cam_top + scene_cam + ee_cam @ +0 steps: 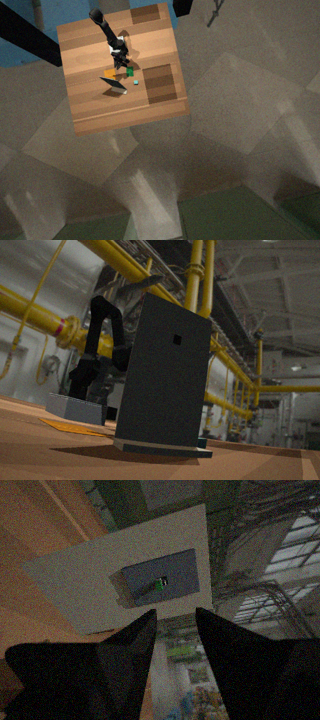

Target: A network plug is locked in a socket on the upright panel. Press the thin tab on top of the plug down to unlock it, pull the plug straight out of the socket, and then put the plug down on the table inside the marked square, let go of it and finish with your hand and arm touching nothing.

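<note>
Right now my gripper tip is 8 cm short of the network plug, 7 cm to the left of it and 2 cm above it. Also, from my gripper tip: orange marked square (8 cm behind, 14 cm to the right, 23 cm below); then teal cube (9 cm ahead, 12 cm to the left, 22 cm below); then upright panel (10 cm ahead, 8 cm to the right, 10 cm below).
</note>
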